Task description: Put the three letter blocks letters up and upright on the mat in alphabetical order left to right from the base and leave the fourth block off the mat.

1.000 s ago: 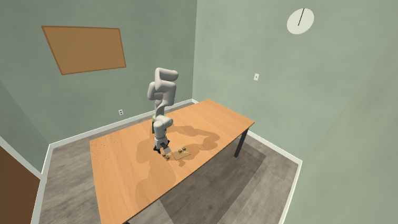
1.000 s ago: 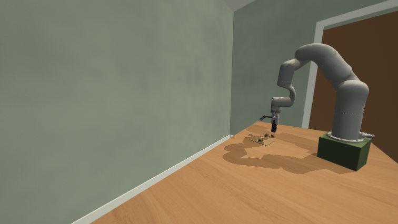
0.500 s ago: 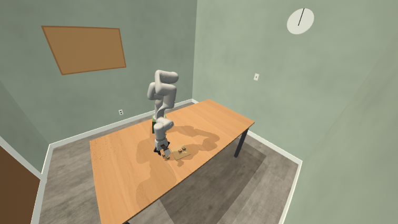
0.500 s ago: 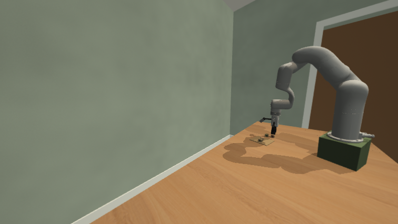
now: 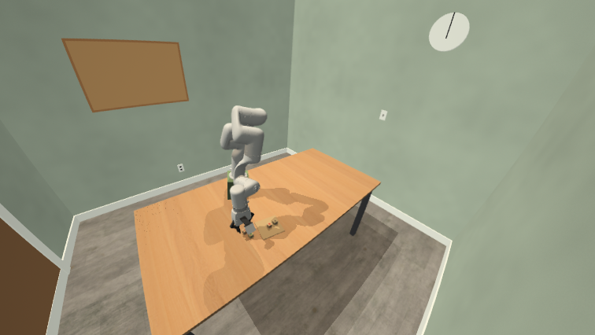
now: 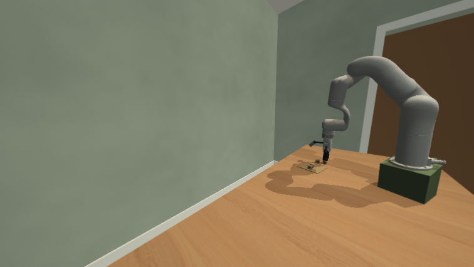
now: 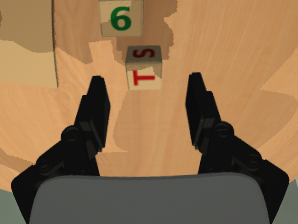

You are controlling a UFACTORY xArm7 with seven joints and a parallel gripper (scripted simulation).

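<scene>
The green-topped block lies 5 cm ahead of my hand, 4 cm below it and 1 cm to the left of it. Round my hand: tan mat (13 cm to the left, 8 cm ahead, 5 cm below).
</scene>
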